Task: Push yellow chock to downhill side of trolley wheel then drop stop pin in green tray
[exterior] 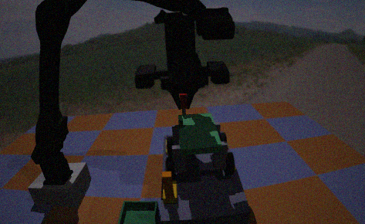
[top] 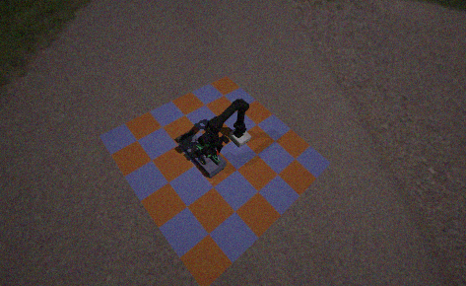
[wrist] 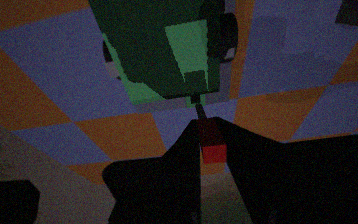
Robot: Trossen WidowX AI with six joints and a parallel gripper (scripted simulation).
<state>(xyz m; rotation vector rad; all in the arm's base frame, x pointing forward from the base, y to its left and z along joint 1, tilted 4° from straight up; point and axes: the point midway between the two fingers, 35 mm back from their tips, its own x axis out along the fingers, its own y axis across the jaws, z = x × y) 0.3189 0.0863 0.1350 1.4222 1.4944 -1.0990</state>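
The green tray lies 10 cm behind my gripper tip, 20 cm to the right of it and 18 cm below it. From my gripper tip the other things lie so: trolley (2 cm ahead, 8 cm to the right, 6 cm below); grey ramp (2 cm ahead, 9 cm to the right, 12 cm below); red-headed stop pin (right at my gripper tip).
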